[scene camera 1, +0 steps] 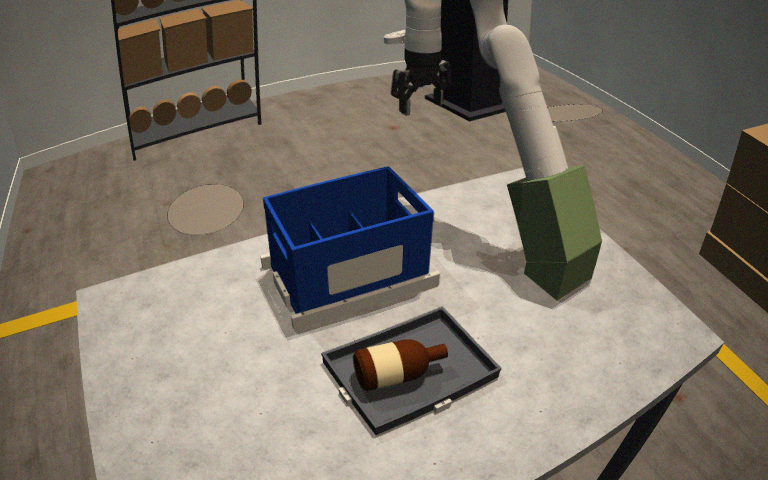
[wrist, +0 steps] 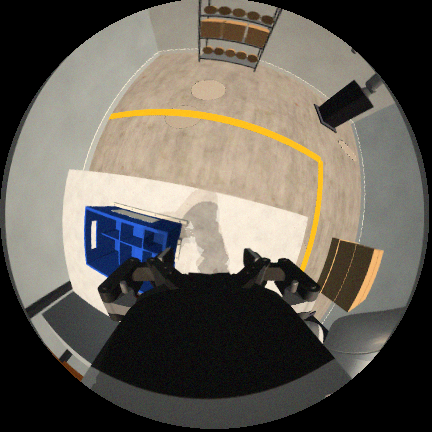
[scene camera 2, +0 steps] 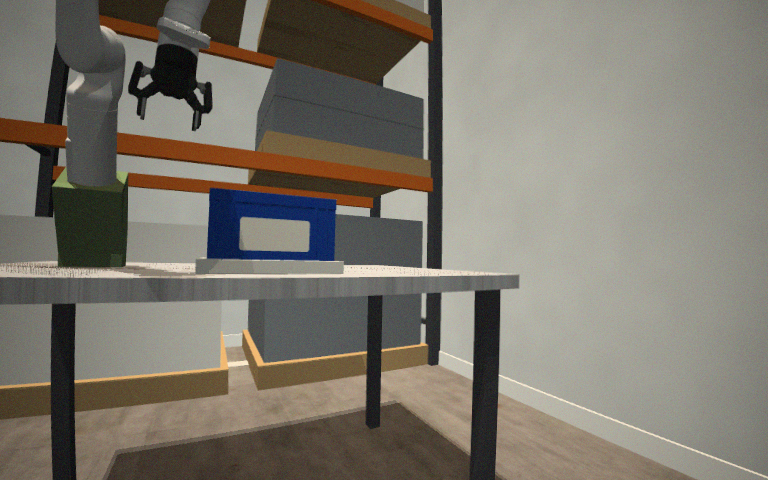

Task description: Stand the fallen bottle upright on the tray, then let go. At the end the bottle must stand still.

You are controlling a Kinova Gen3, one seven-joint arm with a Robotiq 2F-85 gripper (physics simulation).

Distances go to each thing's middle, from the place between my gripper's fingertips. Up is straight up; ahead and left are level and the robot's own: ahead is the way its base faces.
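Labels:
Positions counted from my hand: brown bottle (scene camera 1: 380, 366) far ahead, far to the left, far below; dark grey tray (scene camera 1: 468, 366) 290 mm ahead, 350 mm to the left, 280 mm below; blue crate (scene camera 1: 330, 241) 70 mm to the left, 230 mm ahead, 200 mm below.

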